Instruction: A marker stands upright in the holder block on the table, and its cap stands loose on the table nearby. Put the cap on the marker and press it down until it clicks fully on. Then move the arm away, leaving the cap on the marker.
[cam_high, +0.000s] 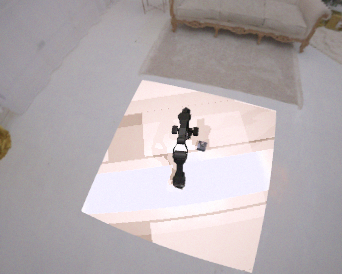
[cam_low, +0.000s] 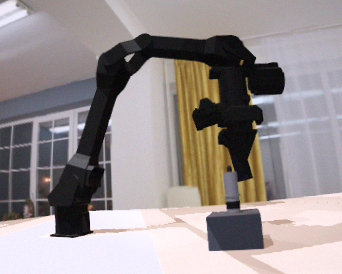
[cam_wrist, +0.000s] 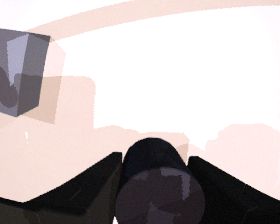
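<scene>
Now: the grey holder block 10 mm behind my gripper tip, 140 mm to the right of it and 80 mm below it. Also, from my gripper tip: dark cap 10 mm above.
</scene>
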